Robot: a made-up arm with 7 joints. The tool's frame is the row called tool. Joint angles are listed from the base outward. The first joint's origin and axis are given. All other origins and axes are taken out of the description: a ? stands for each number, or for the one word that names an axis. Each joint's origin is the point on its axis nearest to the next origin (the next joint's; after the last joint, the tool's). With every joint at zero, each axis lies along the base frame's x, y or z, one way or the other. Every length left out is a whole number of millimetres.
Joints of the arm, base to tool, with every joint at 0 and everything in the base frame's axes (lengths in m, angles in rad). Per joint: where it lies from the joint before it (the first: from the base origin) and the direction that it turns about. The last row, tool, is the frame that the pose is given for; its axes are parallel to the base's.
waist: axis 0 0 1 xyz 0 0 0.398
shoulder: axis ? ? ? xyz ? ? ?
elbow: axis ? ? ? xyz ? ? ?
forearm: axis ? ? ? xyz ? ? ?
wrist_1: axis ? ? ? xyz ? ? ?
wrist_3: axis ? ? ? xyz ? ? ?
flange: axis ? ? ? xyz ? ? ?
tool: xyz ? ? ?
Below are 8 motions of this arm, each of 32 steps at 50 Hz.
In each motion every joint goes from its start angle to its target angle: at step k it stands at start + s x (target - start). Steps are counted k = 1, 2, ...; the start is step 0. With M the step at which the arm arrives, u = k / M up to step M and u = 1 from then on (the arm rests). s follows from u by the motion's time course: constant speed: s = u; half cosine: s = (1 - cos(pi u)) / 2; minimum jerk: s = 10 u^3 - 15 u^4 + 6 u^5.
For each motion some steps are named. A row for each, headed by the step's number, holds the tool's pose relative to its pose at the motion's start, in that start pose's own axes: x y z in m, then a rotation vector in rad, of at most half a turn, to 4 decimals.
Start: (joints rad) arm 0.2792 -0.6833 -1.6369 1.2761 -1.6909 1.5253 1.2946
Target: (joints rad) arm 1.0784 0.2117 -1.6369 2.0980 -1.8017 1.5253 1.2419
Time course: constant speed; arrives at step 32
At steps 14, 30, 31, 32:
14: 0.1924 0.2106 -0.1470 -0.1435 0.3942 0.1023
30: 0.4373 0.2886 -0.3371 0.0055 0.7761 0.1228
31: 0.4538 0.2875 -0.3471 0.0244 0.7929 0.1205
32: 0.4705 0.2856 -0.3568 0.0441 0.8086 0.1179

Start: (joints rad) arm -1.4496 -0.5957 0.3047 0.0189 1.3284 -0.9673 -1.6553
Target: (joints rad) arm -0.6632 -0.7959 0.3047 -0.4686 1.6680 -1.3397 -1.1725
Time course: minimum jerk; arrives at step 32
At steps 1, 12, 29, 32:
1: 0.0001 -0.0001 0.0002 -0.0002 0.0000 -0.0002
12: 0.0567 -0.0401 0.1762 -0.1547 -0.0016 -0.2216
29: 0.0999 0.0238 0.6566 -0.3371 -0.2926 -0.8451
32: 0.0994 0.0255 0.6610 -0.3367 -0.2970 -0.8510

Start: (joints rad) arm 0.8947 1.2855 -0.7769 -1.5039 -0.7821 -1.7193 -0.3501
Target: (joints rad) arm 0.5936 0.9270 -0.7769 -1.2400 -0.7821 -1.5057 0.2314
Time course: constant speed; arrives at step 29
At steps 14, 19, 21, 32:
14: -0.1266 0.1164 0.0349 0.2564 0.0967 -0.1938
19: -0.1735 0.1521 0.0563 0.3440 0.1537 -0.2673
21: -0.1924 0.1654 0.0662 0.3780 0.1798 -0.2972
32: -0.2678 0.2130 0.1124 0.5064 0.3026 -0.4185

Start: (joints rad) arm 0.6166 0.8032 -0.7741 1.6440 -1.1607 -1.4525 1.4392
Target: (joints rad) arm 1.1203 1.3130 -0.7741 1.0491 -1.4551 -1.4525 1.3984
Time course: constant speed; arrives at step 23
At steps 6, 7, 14, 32:
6: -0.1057 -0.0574 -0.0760 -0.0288 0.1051 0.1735
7: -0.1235 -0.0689 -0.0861 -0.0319 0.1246 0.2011
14: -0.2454 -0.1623 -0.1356 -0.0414 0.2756 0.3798
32: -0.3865 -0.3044 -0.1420 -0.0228 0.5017 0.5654

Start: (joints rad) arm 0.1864 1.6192 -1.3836 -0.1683 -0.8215 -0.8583 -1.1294
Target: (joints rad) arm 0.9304 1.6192 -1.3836 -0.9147 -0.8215 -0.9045 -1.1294
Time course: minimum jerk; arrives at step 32
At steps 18, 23, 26, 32:
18: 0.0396 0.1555 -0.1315 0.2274 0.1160 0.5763
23: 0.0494 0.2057 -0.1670 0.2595 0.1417 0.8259
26: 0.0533 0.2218 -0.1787 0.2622 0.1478 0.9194
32: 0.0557 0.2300 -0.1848 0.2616 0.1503 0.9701

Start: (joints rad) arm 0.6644 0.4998 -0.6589 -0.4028 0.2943 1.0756 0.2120
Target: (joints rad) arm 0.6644 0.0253 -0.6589 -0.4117 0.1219 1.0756 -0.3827
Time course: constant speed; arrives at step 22
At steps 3, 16, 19, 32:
3: -0.0160 -0.0055 0.0555 -0.0519 -0.0204 0.0746
16: -0.1117 -0.0027 0.2865 -0.2926 -0.0522 0.3812
19: -0.1393 0.0040 0.3368 -0.3499 -0.0463 0.4473
32: -0.1688 0.0130 0.3857 -0.4073 -0.0355 0.5113

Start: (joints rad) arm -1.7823 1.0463 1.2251 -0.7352 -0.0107 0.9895 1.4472
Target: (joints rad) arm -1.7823 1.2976 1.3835 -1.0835 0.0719 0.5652 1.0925
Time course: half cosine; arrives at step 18
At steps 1, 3, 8, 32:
1: 0.0006 -0.0015 0.0017 0.0015 -0.0054 0.0009
3: 0.0049 -0.0134 0.0154 0.0120 -0.0482 0.0075
8: 0.0195 -0.0920 0.0941 0.0438 -0.3012 0.0323
32: -0.0014 -0.2526 0.2171 -0.0252 -0.7244 0.0187

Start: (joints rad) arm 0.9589 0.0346 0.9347 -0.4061 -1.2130 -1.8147 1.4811
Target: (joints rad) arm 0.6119 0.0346 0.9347 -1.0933 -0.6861 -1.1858 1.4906
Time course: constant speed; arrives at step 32
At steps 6, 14, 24, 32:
6: -0.0251 -0.0949 -0.0439 -0.0943 0.0686 0.1925
14: -0.0264 -0.2384 -0.0982 -0.2518 0.1375 0.4234
24: 0.0325 -0.4266 -0.1538 -0.4863 0.1779 0.6641
32: 0.1286 -0.5656 -0.1849 -0.6902 0.1668 0.8141

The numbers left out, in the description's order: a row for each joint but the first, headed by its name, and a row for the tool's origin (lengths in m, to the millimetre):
shoulder: axis 1 0 0, xyz 0.199 -0.083 0
elbow: axis 0 -1 0, xyz 0 -0.428 -0.155
forearm: axis 1 0 0, xyz 0.116 0 0.068
wrist_1: axis 0 0 -1, xyz 0 -0.02 -0.381
wrist_3: axis 1 0 0, xyz 0.193 -0.107 0
flange: axis 0 0 -1, xyz 0 -0.111 -0.052
tool: xyz 0.012 0.044 0

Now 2 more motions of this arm.
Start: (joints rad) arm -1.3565 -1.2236 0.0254 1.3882 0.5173 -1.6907 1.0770
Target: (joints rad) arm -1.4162 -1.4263 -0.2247 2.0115 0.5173 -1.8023 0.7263
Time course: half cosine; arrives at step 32
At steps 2, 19, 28, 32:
2: -0.0014 -0.0008 0.0007 -0.0012 0.0032 0.0060
19: -0.0732 -0.0507 0.0660 -0.0469 0.2457 0.3693
28: -0.0916 -0.0713 0.1109 -0.0370 0.3826 0.5209
32: -0.0929 -0.0735 0.1168 -0.0341 0.3994 0.5377

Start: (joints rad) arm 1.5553 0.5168 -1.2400 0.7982 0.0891 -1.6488 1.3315
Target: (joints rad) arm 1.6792 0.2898 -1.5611 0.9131 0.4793 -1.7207 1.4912
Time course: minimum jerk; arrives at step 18
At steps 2, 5, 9, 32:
2: -0.0004 -0.0023 -0.0023 -0.0091 0.0005 0.0004
5: -0.0046 -0.0281 -0.0259 -0.1068 0.0048 0.0040
9: -0.0138 -0.1166 -0.0823 -0.3978 0.0085 0.0102
32: -0.0200 -0.2579 -0.1210 -0.7987 -0.0036 0.0132

